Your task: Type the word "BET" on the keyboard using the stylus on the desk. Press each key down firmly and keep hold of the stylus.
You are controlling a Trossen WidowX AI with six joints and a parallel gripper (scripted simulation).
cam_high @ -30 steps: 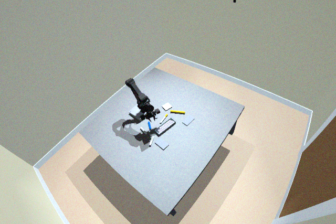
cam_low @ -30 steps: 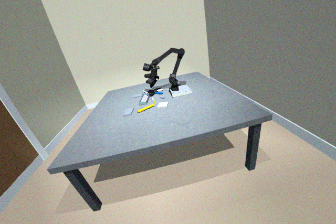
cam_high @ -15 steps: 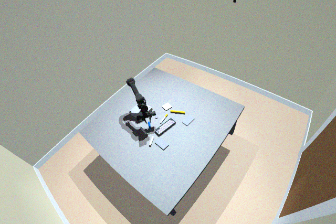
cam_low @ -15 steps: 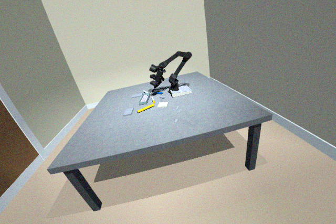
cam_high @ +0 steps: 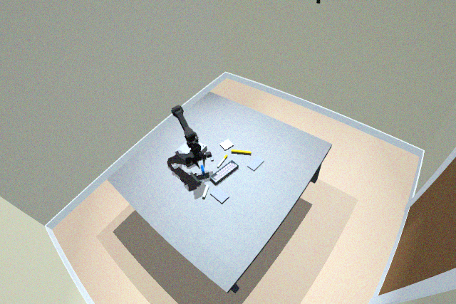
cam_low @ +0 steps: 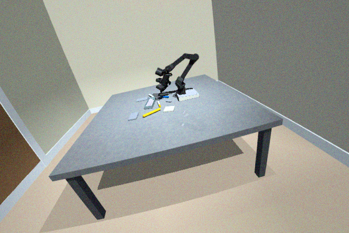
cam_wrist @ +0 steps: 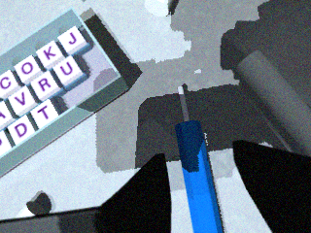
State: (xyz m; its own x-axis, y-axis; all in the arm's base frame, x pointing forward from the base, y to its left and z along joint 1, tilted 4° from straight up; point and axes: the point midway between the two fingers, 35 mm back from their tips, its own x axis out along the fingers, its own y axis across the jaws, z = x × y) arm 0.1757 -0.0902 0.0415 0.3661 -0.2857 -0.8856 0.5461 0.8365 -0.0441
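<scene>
Right now my gripper tip is 10 mm short of the stylus, 10 mm to the left of it and 50 mm above it. From my gripper tip the other things lie so: grey stylus tip 40 mm ahead, 30 mm to the right, 50 mm below; then white pad 40 mm behind, 300 mm to the left, 60 mm below; then yellow marker 100 mm ahead, 310 mm to the left, 50 mm below.
</scene>
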